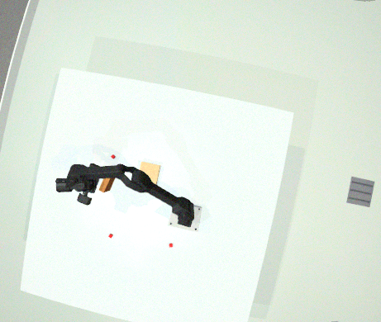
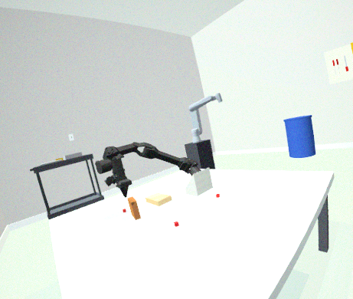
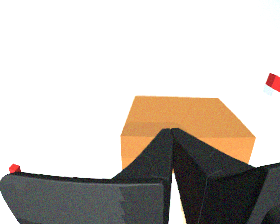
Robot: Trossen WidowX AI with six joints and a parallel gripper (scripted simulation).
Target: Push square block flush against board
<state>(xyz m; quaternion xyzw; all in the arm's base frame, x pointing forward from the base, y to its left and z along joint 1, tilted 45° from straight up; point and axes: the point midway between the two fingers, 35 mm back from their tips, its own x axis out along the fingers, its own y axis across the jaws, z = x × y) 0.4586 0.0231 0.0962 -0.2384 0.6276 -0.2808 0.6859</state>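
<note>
Right now the orange square block is 30 mm behind my gripper tip, 10 mm to the right of it and 70 mm below it. The rest, counted from my gripper tip: tan board 220 mm behind, 90 mm to the right, 110 mm below.
</note>
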